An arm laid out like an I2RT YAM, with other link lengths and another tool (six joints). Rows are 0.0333 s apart.
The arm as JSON. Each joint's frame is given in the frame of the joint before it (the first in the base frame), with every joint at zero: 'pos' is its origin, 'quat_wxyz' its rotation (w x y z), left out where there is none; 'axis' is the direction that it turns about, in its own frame. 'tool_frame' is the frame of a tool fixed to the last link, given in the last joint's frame.
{
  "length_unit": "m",
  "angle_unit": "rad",
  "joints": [
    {
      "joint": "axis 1",
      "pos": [
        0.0,
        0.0,
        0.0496
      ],
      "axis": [
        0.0,
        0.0,
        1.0
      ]
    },
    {
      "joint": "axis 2",
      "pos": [
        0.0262,
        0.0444,
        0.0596
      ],
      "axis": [
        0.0,
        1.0,
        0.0
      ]
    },
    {
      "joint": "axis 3",
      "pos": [
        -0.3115,
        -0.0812,
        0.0
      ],
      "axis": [
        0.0,
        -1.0,
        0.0
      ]
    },
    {
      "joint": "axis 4",
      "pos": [
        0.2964,
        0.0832,
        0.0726
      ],
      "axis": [
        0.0,
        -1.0,
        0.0
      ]
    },
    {
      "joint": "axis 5",
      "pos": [
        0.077,
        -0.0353,
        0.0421
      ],
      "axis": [
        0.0,
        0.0,
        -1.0
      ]
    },
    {
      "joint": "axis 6",
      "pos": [
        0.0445,
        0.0,
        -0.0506
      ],
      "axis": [
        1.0,
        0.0,
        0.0
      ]
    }
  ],
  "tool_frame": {
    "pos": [
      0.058,
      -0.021,
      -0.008
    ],
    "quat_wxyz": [
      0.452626,
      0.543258,
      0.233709,
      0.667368
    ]
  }
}
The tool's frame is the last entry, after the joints.
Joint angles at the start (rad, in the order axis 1, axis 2, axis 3, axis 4, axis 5, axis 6):
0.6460, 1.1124, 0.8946, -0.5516, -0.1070, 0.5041
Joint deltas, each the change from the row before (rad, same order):
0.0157, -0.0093, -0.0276, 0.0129, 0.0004, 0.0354
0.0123, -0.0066, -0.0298, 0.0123, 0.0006, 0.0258
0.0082, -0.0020, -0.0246, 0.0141, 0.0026, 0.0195
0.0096, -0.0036, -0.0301, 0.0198, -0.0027, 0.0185
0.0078, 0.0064, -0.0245, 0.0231, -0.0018, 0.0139
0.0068, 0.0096, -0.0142, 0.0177, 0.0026, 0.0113
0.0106, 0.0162, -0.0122, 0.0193, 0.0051, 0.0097
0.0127, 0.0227, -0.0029, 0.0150, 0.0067, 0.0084
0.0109, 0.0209, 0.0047, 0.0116, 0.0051, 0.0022
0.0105, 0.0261, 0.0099, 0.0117, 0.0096, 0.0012
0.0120, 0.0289, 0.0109, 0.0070, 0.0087, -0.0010
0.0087, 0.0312, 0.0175, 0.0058, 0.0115, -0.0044
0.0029, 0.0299, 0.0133, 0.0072, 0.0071, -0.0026
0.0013, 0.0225, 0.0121, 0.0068, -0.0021, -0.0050
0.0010, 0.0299, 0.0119, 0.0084, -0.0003, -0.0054
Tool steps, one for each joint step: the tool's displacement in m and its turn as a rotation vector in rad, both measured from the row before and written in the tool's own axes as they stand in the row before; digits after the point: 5 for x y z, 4 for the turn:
-0.00465, -0.00907, 0.00002, 0.0127, -0.0092, 0.0234
-0.00662, -0.00866, 0.00128, 0.0126, -0.0127, 0.0149
-0.00575, -0.00641, 0.00235, 0.0068, -0.0114, 0.0113
-0.00647, -0.00773, 0.00262, 0.0116, -0.0069, 0.0106
-0.00538, -0.00674, 0.00466, 0.0100, -0.0076, 0.0069
-0.00311, -0.00458, 0.00412, 0.0045, -0.0074, 0.0048
-0.00265, -0.00557, 0.00520, 0.0058, -0.0088, -0.0001
-0.00044, -0.00519, 0.00534, 0.0061, -0.0093, -0.0034
0.00209, -0.00336, 0.00416, 0.0040, -0.0019, -0.0065
0.00326, -0.00254, 0.00505, -0.0005, -0.0032, -0.0078
0.00266, -0.00357, 0.00529, 0.0036, -0.0072, -0.0125
0.00432, -0.00155, 0.00565, -0.0023, -0.0056, -0.0133
0.00247, -0.00105, 0.00630, -0.0012, -0.0086, -0.0078
0.00308, -0.00076, 0.00465, 0.0041, -0.0001, -0.0062
0.00200, -0.00152, 0.00674, 0.0046, -0.0060, -0.0083

